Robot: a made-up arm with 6 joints. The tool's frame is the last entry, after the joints. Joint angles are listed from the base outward.
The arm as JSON. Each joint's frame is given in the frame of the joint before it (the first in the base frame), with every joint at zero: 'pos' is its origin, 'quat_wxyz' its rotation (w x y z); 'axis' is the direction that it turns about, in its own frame. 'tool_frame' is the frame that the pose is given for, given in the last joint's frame.
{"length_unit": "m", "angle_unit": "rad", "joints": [
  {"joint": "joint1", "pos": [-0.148, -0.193, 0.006], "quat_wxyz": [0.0, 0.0, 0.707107, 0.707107], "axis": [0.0, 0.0, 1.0]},
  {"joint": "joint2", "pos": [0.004, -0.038, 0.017], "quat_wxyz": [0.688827, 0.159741, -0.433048, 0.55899], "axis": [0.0, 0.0, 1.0]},
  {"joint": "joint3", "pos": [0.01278, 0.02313, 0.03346], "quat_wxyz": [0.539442, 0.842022, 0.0, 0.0], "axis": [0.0, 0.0, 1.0]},
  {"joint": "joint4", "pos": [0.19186, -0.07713, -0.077], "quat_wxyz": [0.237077, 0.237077, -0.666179, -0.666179], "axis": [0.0, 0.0, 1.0]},
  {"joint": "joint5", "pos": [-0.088, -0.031, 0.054], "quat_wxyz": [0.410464, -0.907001, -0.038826, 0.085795], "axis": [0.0, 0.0, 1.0]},
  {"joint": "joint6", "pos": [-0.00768, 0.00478, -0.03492], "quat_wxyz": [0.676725, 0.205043, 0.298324, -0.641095], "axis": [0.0, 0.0, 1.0]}
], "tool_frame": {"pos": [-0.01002, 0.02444, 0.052], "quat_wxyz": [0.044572, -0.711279, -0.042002, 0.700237]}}
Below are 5 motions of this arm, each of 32 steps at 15 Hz.
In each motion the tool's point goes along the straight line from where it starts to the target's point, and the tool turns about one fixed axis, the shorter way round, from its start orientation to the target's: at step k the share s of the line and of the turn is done. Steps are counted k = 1, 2, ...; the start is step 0. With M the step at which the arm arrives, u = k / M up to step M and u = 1 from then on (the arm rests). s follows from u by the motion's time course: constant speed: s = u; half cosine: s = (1 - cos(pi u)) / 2; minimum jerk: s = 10 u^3 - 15 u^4 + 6 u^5.
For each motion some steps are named. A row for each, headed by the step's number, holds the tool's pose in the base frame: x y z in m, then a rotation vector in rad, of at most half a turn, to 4 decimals.
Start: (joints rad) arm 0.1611 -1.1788 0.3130 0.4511 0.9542 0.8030
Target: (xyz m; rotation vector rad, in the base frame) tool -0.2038 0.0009 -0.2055 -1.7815 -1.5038 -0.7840
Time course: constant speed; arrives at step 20
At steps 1, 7, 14, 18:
1: -0.2474 0.0882 -0.0564 -2.2395 -1.0474 0.2139
7: -0.2336 0.0606 -0.1035 -2.1337 -1.2165 -0.1071
14: -0.2176 0.0285 -0.1584 -1.9643 -1.3852 -0.4762
18: -0.2084 0.0101 -0.1898 -1.8462 -1.4671 -0.6825

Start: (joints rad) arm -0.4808 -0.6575 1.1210 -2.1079 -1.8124 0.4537
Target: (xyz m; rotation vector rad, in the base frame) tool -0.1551 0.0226 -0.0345 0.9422 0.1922 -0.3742
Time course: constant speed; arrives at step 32
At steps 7, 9, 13, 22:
7: -0.1520 -0.0211 -0.0862 -0.7291 0.1391 -0.0499
9: -0.1523 -0.0176 -0.0820 -0.5962 0.1464 -0.0793
13: -0.1527 -0.0106 -0.0738 -0.3300 0.1594 -0.1364
22: -0.1539 0.0051 -0.0552 0.2711 0.1810 -0.2559

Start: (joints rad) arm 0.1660 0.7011 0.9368 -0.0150 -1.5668 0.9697
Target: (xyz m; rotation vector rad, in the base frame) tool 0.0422 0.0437 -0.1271 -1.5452 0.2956 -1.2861
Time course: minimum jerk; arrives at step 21
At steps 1, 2, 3, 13, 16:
1: 0.0254 0.0189 -0.1535 -0.8218 0.5918 -1.3476
2: 0.0256 0.0190 -0.1534 -0.8266 0.5901 -1.3476
3: 0.0258 0.0194 -0.1529 -0.8382 0.5860 -1.3476
13: 0.0374 0.0366 -0.1346 -1.3416 0.3878 -1.3169
16: 0.0407 0.0414 -0.1295 -1.4802 0.3258 -1.2972

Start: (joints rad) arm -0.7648 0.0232 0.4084 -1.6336 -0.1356 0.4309
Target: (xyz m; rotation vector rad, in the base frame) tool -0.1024 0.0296 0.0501 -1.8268 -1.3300 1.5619
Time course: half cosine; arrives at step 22
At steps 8, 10, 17, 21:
8: -0.1312 0.0020 0.0519 -1.3579 -0.8508 1.2646
10: -0.1257 0.0073 0.0516 -1.4490 -0.9399 1.3253
17: -0.1074 0.0248 0.0504 -1.7465 -1.2440 1.5140
21: -0.1026 0.0294 0.0501 -1.8235 -1.3264 1.5599

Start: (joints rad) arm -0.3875 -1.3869 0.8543 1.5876 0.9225 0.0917
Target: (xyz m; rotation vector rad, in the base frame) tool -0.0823 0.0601 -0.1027 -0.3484 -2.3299 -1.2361
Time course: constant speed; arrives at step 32
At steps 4, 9, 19, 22, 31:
4: -0.1562 0.0610 -0.1058 -0.8366 -1.6706 -1.1706
9: -0.1430 0.0609 -0.1053 -0.7610 -1.7924 -1.1897
19: -0.1166 0.0605 -0.1042 -0.5950 -2.0312 -1.2187
22: -0.1087 0.0604 -0.1038 -0.5413 -2.1015 -1.2249
31: -0.0849 0.0601 -0.1028 -0.3687 -2.3075 -1.2356

